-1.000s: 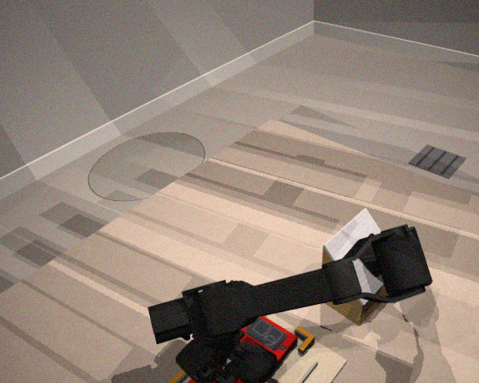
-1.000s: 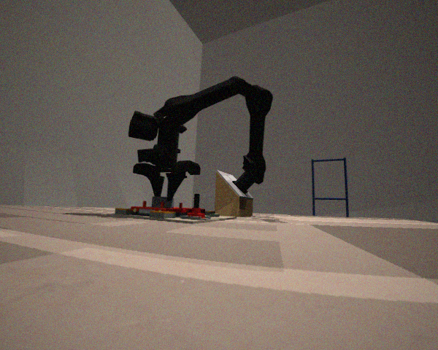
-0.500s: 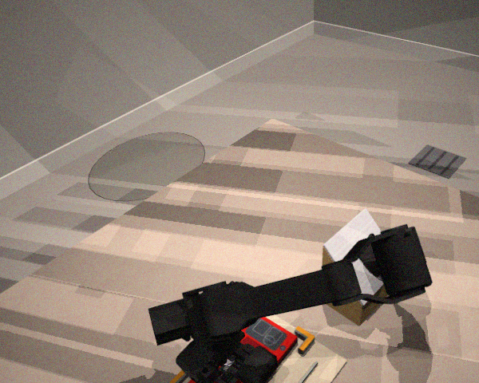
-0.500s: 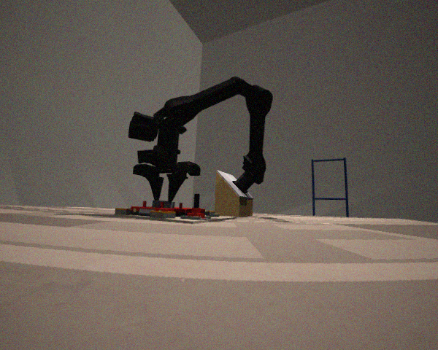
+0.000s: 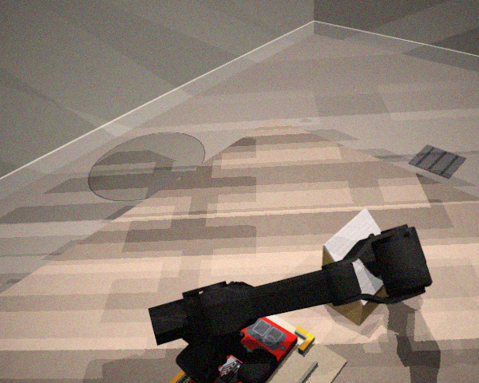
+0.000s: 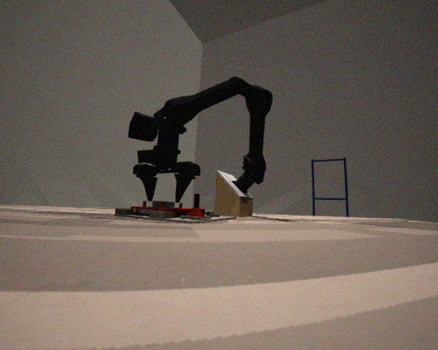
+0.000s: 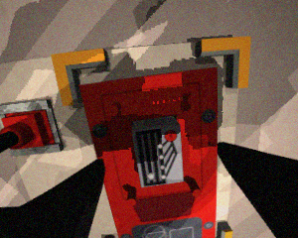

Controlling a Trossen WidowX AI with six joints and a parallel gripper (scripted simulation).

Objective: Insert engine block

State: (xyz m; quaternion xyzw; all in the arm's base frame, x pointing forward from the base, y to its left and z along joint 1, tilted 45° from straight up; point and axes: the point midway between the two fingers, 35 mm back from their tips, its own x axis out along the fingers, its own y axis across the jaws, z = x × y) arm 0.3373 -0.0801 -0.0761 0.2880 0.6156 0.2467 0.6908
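My gripper tip is 2 cm above the engine block and 1 cm to the right of it.
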